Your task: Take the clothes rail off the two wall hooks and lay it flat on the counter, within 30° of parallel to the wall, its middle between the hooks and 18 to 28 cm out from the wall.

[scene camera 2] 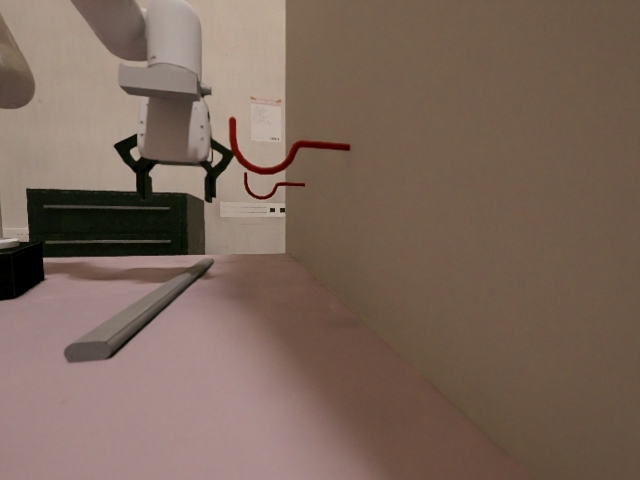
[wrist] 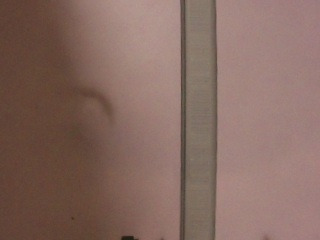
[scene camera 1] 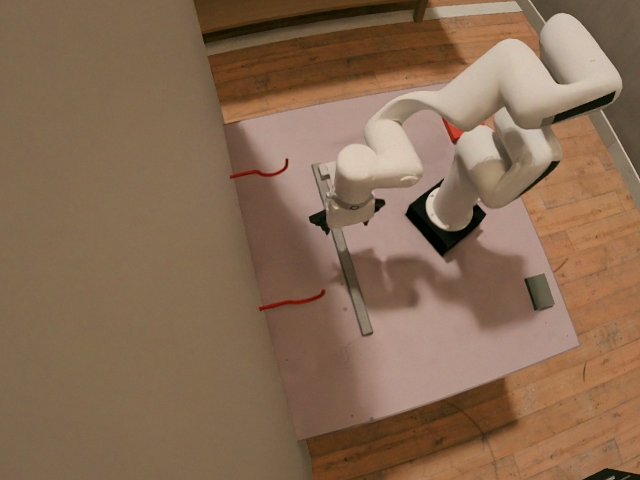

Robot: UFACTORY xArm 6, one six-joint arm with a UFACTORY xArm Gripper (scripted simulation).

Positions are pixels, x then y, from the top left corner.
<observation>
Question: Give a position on a grey clothes rail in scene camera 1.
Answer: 362, 316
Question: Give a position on a grey clothes rail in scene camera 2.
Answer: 98, 344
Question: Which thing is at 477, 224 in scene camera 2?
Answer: A wall.
</observation>
